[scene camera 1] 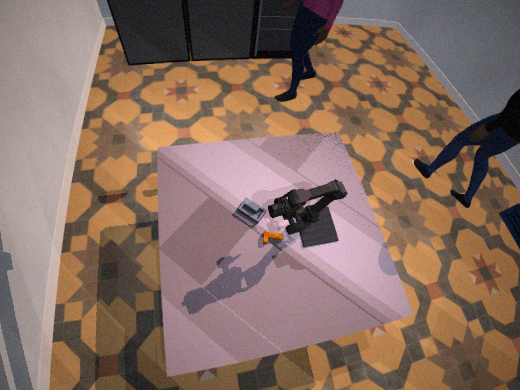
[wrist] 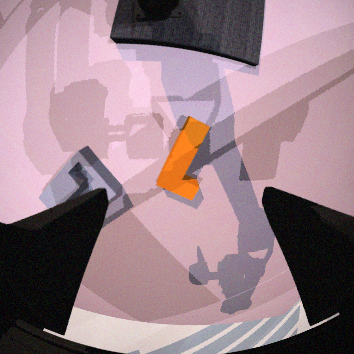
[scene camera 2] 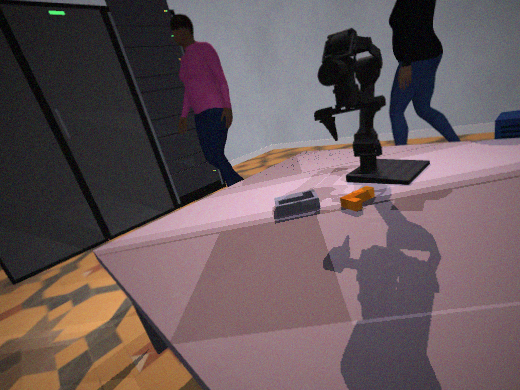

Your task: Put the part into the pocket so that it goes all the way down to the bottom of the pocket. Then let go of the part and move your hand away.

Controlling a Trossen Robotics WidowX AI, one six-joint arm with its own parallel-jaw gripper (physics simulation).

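Where they show: gripper, fingertip midpoint: [scene camera 1: 283,221] [wrist: 186,195] [scene camera 2: 351,138]; arm's base at its link origin: [scene camera 1: 308,218] [scene camera 2: 368,170].
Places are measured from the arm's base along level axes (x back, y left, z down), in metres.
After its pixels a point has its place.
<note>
The part, an orange L-shaped piece [scene camera 1: 275,236] @(y 0.036, x -0.230, z -0.007 m) [scene camera 2: 354,201] @(y 0.037, x -0.300, z -0.006 m) [wrist: 175,170] @(y 0.017, x -0.255, z -0.006 m), lies flat on the table, apart from the pocket block. The grey-blue block [scene camera 1: 242,216] @(y -0.157, x -0.346, z 0.019 m) [scene camera 2: 306,206] @(y -0.111, x -0.313, z 0.009 m) [wrist: 56,192] @(y -0.189, x -0.284, z -0.012 m) sits beside it on the table, and its dark pocket [wrist: 77,175] @(y -0.146, x -0.261, z 0.003 m) faces up with no part in it. In the wrist view the left finger covers the block's lower edge. My gripper [scene camera 1: 283,220] @(y 0.022, x -0.208, z -0.168 m) [scene camera 2: 354,122] [wrist: 186,195] @(y 0.022, x -0.208, z -0.168 m) is open and empty, high above the table. In the wrist view the part shows between and beyond the fingertips.
The arm's dark base plate [scene camera 1: 320,236] @(y 0.124, x 0.020, z 0.008 m) [scene camera 2: 400,171] @(y 0.108, x -0.009, z 0.007 m) [wrist: 200,35] @(y 0.057, x -0.061, z 0.004 m) stands on the pink table [scene camera 1: 215,330] @(y 0.369, x -0.687, z 0.024 m) [scene camera 2: 270,280] @(y -0.038, x -0.644, z 0.024 m) near the part. The arm's shadow falls across the part and table. Two people [scene camera 1: 304,40] [scene camera 1: 487,135] [scene camera 2: 207,85] [scene camera 2: 416,60] stand beyond the table, near dark cabinets [scene camera 1: 155,30] [scene camera 2: 55,125].
</note>
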